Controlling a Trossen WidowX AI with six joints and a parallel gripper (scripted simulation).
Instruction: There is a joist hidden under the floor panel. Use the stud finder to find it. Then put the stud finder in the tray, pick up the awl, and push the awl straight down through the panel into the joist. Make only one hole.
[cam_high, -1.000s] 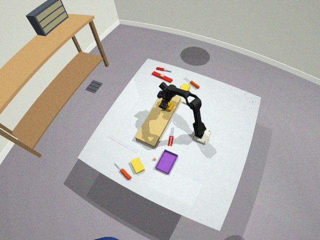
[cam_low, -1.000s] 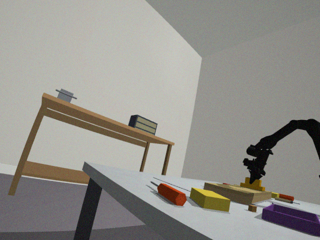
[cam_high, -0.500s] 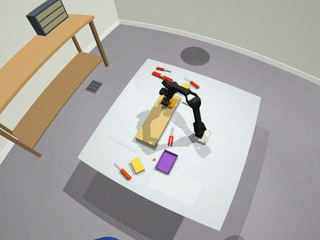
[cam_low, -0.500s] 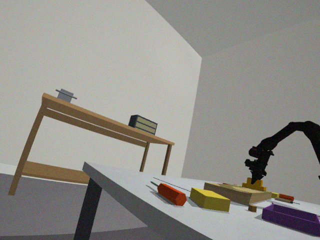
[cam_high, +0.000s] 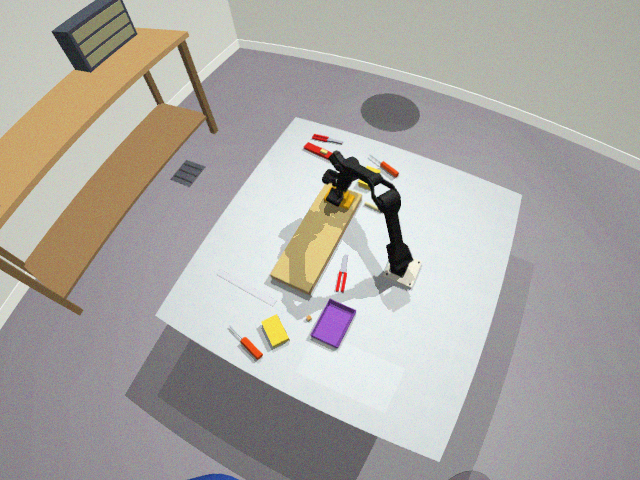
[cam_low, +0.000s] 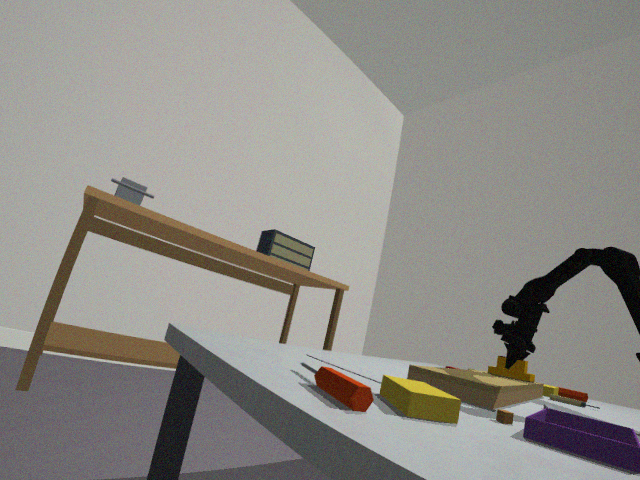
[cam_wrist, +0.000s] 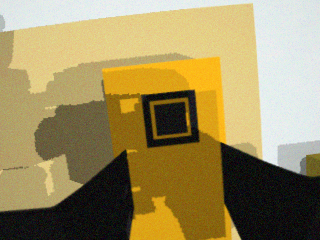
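Right now the stud finder is 2 cm above my gripper tip and 1 cm ahead of it. The rest, counted from my gripper tip: red level (24 cm to the right, 21 cm ahead, 5 cm below); brown cube (53 cm to the left, 15 cm behind, 6 cm below); awl (18 cm behind, 6 cm below, 5 cm to the right).
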